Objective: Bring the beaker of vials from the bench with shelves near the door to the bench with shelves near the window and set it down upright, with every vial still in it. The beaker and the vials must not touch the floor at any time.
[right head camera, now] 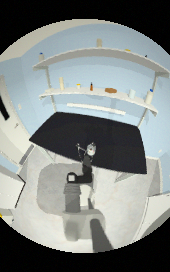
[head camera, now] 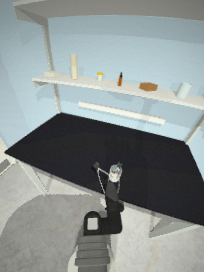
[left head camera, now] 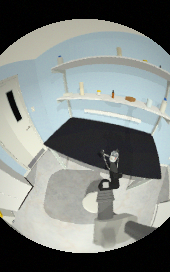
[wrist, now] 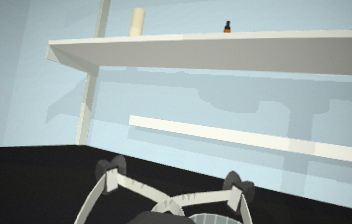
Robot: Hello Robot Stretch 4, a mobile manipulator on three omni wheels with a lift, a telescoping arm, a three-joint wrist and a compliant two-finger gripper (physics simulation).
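Note:
The clear glass beaker [head camera: 115,174] [left head camera: 114,157] [right head camera: 91,149] with vials, small pale and reddish shapes inside, looks upright over the front part of the black bench top [head camera: 60,145] [left head camera: 80,137] [right head camera: 60,130]. Part of its rim shows at the bottom of the wrist view [wrist: 215,219]. My gripper [head camera: 108,165] [left head camera: 109,152] [right head camera: 85,145] [wrist: 174,176] is open, with its fingertips wide apart. The beaker is by the right finger, not between the fingertips. The finger and wrist hide part of it, and its base contact is unclear. The window does not show.
Behind the bench, a lower shelf [head camera: 100,84] [wrist: 200,52] holds a cream cylinder [head camera: 74,66] [wrist: 137,22], an orange bottle [head camera: 120,80] [wrist: 227,29], a brown block [head camera: 148,86] and a pale cylinder [head camera: 184,90]. A white rail [head camera: 120,113] [wrist: 210,134] runs below. A door [left head camera: 17,130] stands left.

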